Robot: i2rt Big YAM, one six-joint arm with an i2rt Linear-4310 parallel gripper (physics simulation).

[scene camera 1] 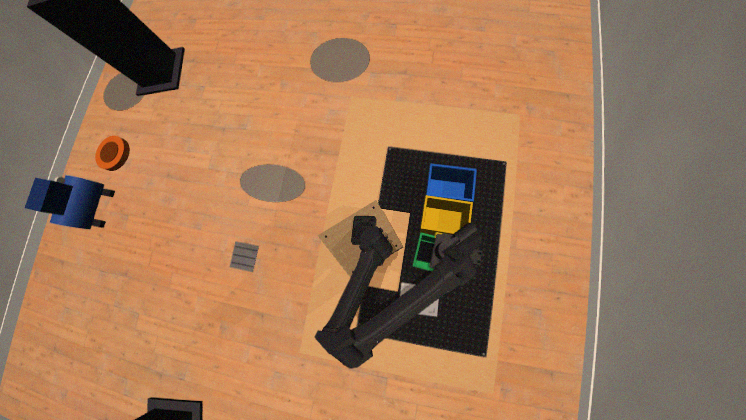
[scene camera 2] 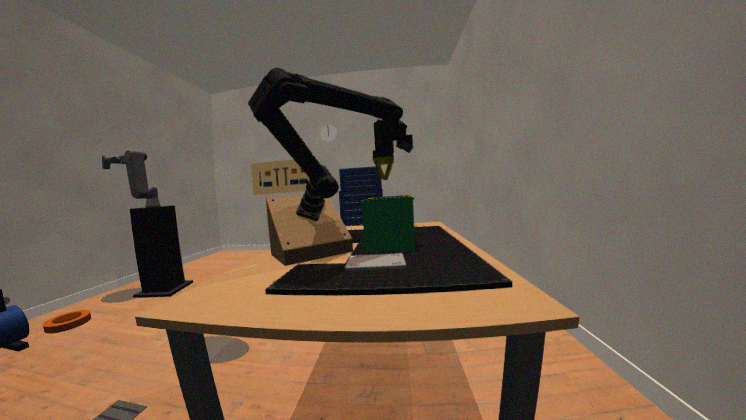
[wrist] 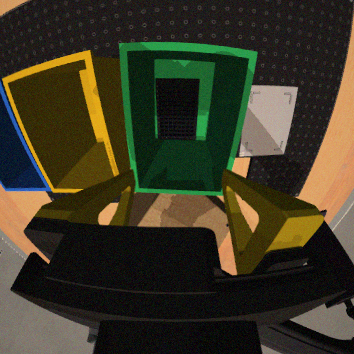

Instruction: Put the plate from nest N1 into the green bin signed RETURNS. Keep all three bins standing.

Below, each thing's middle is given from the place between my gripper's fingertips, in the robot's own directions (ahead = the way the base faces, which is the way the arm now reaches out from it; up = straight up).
Labels:
Right now the plate [wrist: 176, 98] is 1 cm to the left of my hand and 24 cm below it. The rest, counted from my hand: light grey nest [scene camera 2: 380, 261] (7 cm behind, 18 cm to the right, 24 cm below).

